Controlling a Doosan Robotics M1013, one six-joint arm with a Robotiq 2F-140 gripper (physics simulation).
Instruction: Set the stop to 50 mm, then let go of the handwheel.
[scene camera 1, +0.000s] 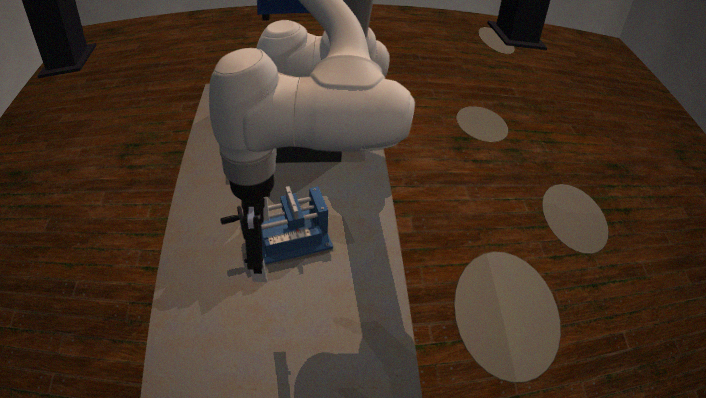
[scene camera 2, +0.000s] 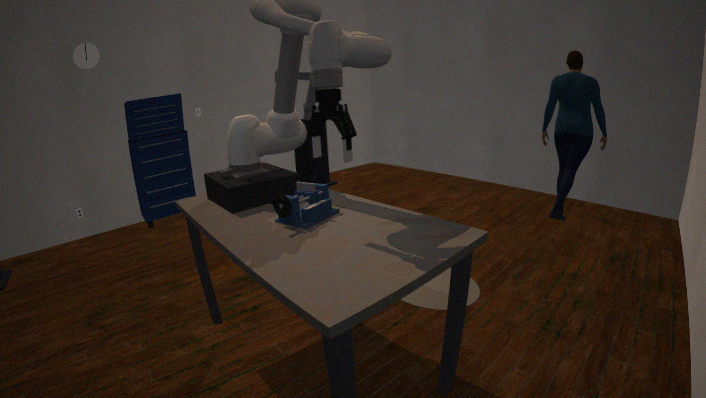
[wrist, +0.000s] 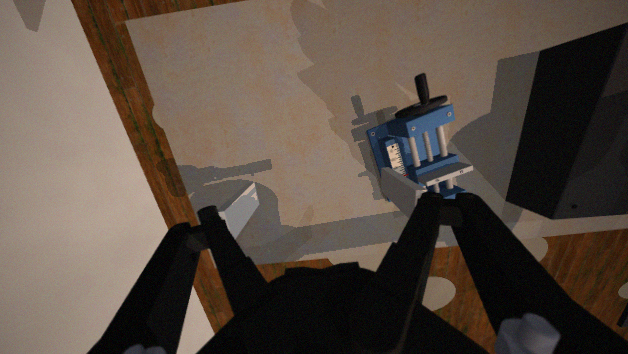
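Where they show: gripper, fingertip midpoint: (scene camera 1: 261, 248) (scene camera 2: 332, 159) (wrist: 318, 186); arm's base, origin of the base link: (scene camera 2: 245, 173).
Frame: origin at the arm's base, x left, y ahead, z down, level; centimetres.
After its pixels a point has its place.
Note:
A blue screw-stop fixture (scene camera 1: 322, 220) @[x 9.7, y 47.5, z 4.7 cm] (scene camera 2: 317, 214) @[x 0.7, y 52.4, z 9.2 cm] (wrist: 432, 120) @[x -8.0, y 46.5, z 1.3 cm] stands on the table. Its black handwheel (scene camera 2: 282, 205) @[x -10.9, y 48.2, z 3.5 cm] (wrist: 421, 106) @[x -10.7, y 49.2, z 0.1 cm] is at one end, with the crank handle (scene camera 1: 230, 219) @[x -13.1, y 49.1, z 0.4 cm] (wrist: 422, 86) @[x -13.8, y 49.0, z 0.2 cm] sticking outward. The movable stop with its pale plate (scene camera 1: 292, 203) @[x 2.4, y 46.3, z -1.0 cm] (wrist: 446, 174) @[x 1.9, y 45.2, z -0.8 cm] sits along the rods, towards the end away from the handwheel. A red mark shows by the white scale (scene camera 1: 290, 236) @[x 1.4, y 51.1, z 5.7 cm] (wrist: 395, 156) @[x -1.4, y 51.4, z 5.8 cm]; its value is too small to read. My gripper (scene camera 1: 256, 265) (scene camera 2: 332, 149) @[x -4.5, y 68.3, z -12.9 cm] (wrist: 318, 186) @[x -4.5, y 68.3, z -12.9 cm] is open and empty, above the fixture, apart from the handwheel. One finger pad hides part of the fixture in the wrist view.
The table (scene camera 1: 215, 340) @[x -18.7, y 76.7, z 11.3 cm] (scene camera 2: 300, 270) @[x -26.9, y 78.3, z 11.3 cm] (wrist: 225, 90) @[x -21.9, y 86.0, z 11.3 cm] carries the fixture and the black arm base (scene camera 2: 250, 187) @[x -7.3, y 18.3, z 2.4 cm] (wrist: 575, 125) @[x -2.1, y 18.5, z 2.7 cm]. A dark pillar (scene camera 2: 312, 170) and a blue cabinet (scene camera 2: 160, 160) stand behind. A person (scene camera 2: 575, 110) is on the floor away from the table.

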